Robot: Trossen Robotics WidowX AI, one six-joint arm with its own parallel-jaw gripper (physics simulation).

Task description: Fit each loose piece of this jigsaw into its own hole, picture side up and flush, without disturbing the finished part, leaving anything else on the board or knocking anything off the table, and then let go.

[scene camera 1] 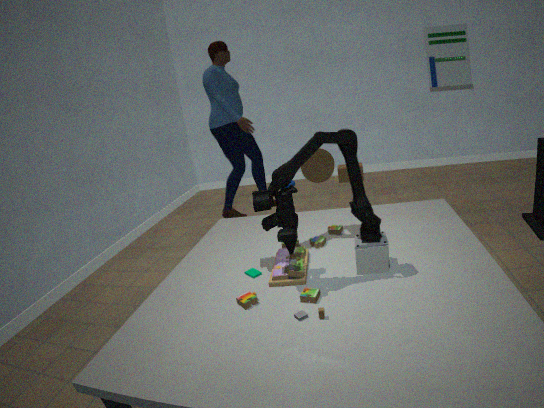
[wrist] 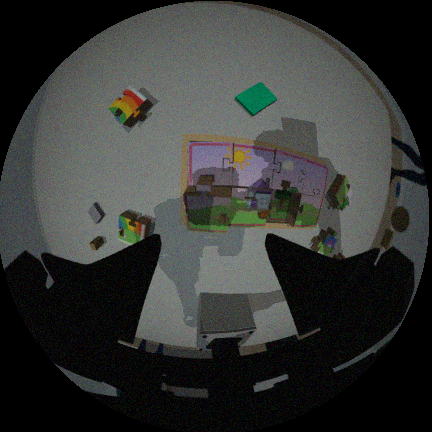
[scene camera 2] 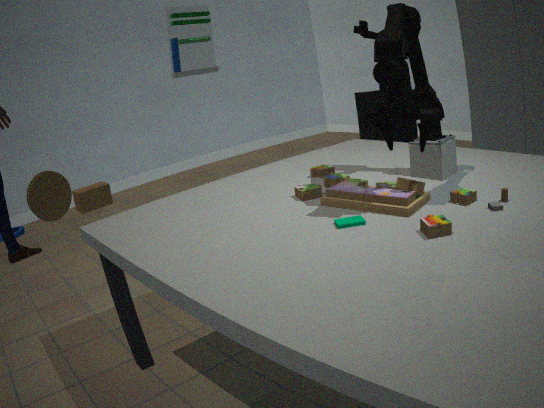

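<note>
The jigsaw board (scene camera 1: 287, 283) (scene camera 2: 372, 208) (wrist: 185, 155) has a wooden rim and a purple sky with a sun. At its rainbow-side near corner in the wrist view, a corner piece (scene camera 2: 411, 185) (wrist: 207, 214) stands above its neighbours, with brown side wall showing; it looks not flush. Another piece (wrist: 284, 206) with brown sides sits raised or tilted to the right of the house. My gripper (scene camera 1: 291, 253) (scene camera 2: 406, 149) (wrist: 213, 239) is open and empty, above the board's robot side. The exact seating of both pieces is unclear in the dim light.
A rainbow piece (scene camera 1: 247, 300) (scene camera 2: 436, 227) (wrist: 131, 106), a green-orange piece (scene camera 1: 310, 295) (scene camera 2: 463, 196) (wrist: 132, 229), a green tile (scene camera 1: 253, 273) (scene camera 2: 350, 222) (wrist: 256, 98) and a grey block (scene camera 1: 300, 315) (scene camera 2: 495, 206) (wrist: 96, 212) lie around the board. Further pieces (scene camera 1: 335, 229) (scene camera 2: 308, 191) lie beyond its far end.
</note>
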